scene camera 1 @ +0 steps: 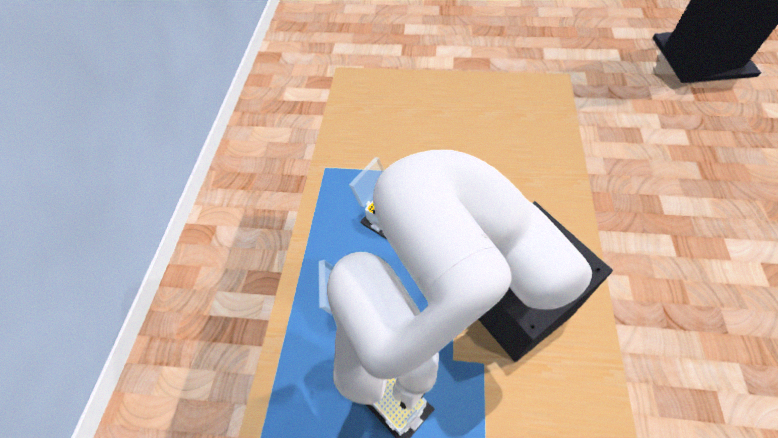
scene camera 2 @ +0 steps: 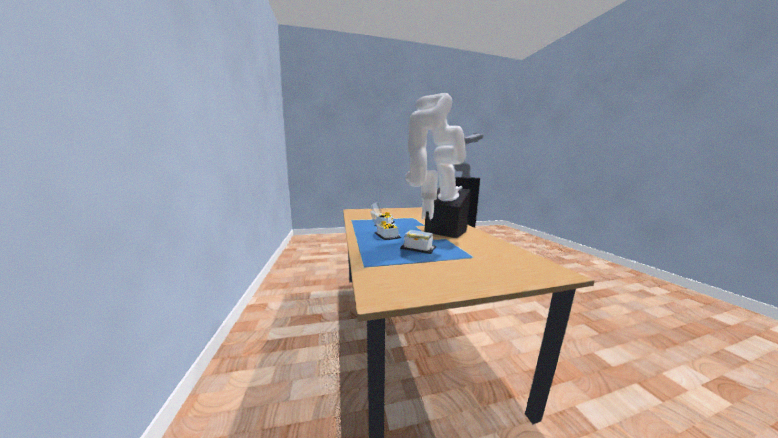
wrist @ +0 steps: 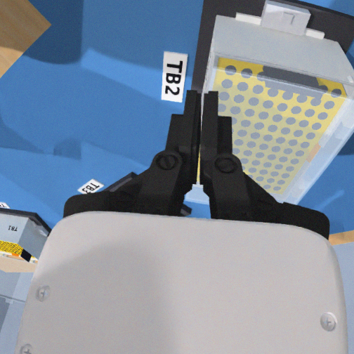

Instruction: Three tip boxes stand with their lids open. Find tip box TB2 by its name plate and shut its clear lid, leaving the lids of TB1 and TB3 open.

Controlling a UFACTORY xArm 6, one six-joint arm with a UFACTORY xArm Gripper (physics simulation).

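Frame: origin at the arm's base, x back, y left, z down, level; centimetres.
Where they show: gripper, fingertip midpoint: point(scene camera 2: 427, 232); arm's base at its link origin: point(scene camera 2: 448, 196).
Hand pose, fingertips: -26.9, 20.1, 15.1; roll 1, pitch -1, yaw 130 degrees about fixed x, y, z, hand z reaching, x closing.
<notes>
Each offset is from my fingertips to the top centre of the thing, as dx, dy, dz. "spot": to the spot under its first point. Level surfaces: height alone.
Tip box TB2 {-4.5, -0.4, -0.2} point(scene camera 1: 399, 409) point(scene camera 2: 418, 241) point(wrist: 280, 115) stands at the near end of the mat, its clear lid lying down over the yellow tip rack. Its name plate point(wrist: 174, 77) lies beside it in the wrist view. My gripper point(scene camera 2: 427, 217) point(wrist: 202, 111) is shut and empty, above the edge of TB2 on the plate's side. TB1 point(wrist: 14, 231) is at the lower left of the wrist view. TB3's name plate point(wrist: 91, 187) shows there too, its box mostly hidden by the gripper. Two raised clear lids {spot: -9.4, -56.0, -3.0} point(scene camera 1: 365, 182) point(scene camera 1: 324, 285) show in scene camera 1, their boxes largely behind the arm.
The blue mat {dz +7.6} point(scene camera 1: 293, 348) point(scene camera 2: 375, 258) lies on the wooden table {dz +7.9} point(scene camera 1: 451, 108) point(scene camera 2: 468, 282). The arm's black base block point(scene camera 1: 511, 331) point(scene camera 2: 447, 217) stands at the mat's right side. A black stand point(scene camera 1: 713, 43) is on the floor beyond the table. A wall runs along the left.
</notes>
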